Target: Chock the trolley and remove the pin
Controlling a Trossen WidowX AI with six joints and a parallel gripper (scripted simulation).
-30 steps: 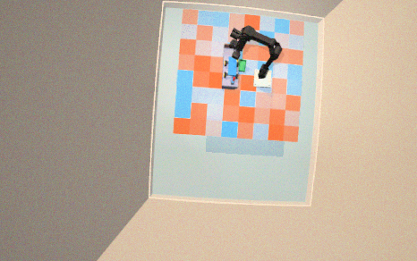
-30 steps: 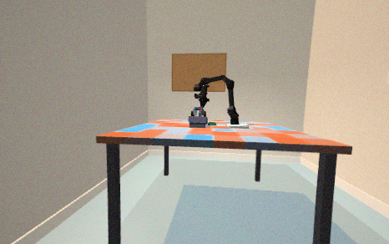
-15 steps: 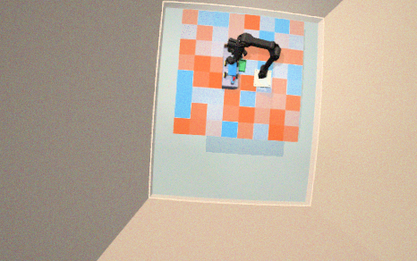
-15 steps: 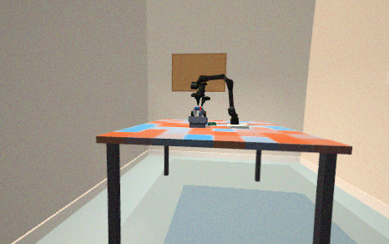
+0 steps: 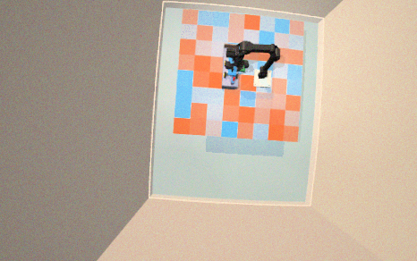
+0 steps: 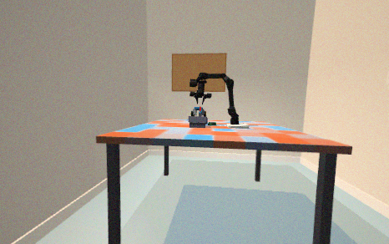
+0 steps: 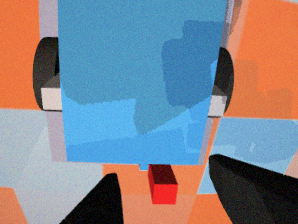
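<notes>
Now: gripper tip 5 cm to the right of the red-headed stop pin and 6 cm above it. Also, from my gripper tip: blue trolley 6 cm to the right, 8 cm below; then grey ramp 7 cm to the right, 14 cm below; then yellow chock 7 cm behind, 16 cm to the right, 11 cm below.
</notes>
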